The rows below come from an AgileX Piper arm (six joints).
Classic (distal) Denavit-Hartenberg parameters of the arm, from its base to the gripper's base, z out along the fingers. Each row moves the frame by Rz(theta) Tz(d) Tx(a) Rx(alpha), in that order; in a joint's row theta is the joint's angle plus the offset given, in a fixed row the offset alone. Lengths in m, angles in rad.
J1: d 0.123, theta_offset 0, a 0, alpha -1.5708
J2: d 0, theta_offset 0.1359, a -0.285, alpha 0
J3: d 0, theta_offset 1.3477, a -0.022, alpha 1.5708
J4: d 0.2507, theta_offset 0, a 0, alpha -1.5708
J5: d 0, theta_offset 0, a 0, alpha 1.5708
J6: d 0.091, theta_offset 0, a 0, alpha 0
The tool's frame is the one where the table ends.
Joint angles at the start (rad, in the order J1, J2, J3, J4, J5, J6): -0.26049 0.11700 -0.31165 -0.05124 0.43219 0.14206
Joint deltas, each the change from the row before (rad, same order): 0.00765 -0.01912 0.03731 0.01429 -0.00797 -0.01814; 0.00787 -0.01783 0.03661 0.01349 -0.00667 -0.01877; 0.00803 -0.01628 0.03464 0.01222 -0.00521 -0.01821; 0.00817 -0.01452 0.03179 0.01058 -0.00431 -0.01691
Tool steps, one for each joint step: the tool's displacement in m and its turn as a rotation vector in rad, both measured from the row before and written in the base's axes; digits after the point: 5 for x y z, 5 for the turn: 0.00041 0.00087 -0.01051 -0.00143 0.01129 0.01464; 0.00050 0.00081 -0.01051 -0.00229 0.01332 0.01457; 0.00050 0.00075 -0.01011 -0.00271 0.01434 0.01422; 0.00047 0.00070 -0.00937 -0.00310 0.01410 0.01371
